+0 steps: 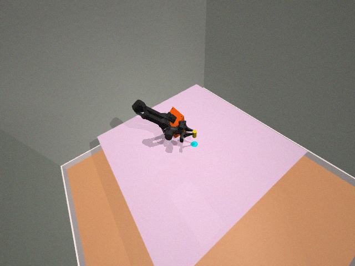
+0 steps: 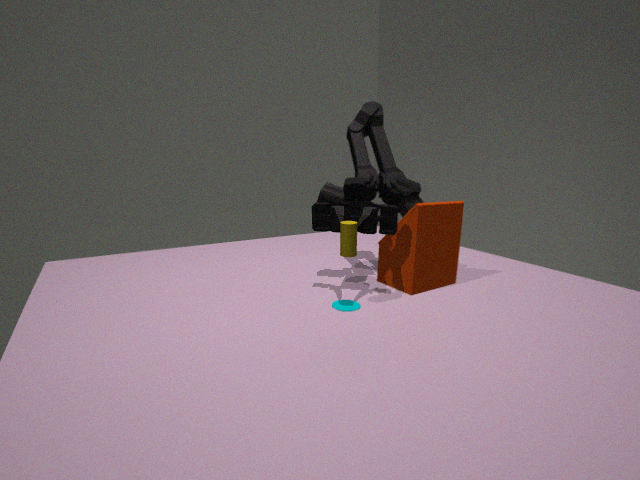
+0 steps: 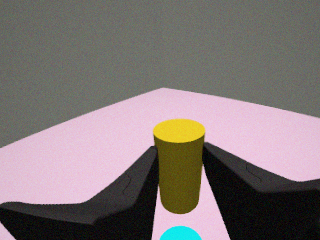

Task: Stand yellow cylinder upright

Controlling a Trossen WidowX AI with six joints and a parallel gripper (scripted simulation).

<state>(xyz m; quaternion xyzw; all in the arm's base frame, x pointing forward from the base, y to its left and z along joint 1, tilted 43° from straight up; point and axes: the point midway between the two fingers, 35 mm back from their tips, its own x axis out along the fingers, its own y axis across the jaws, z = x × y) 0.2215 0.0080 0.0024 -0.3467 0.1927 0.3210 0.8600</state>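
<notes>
Now: gripper tip 16 cm above the cyan circle. The rest, counted from my gripper tip: yellow tall cylinder 2 cm below.
</notes>
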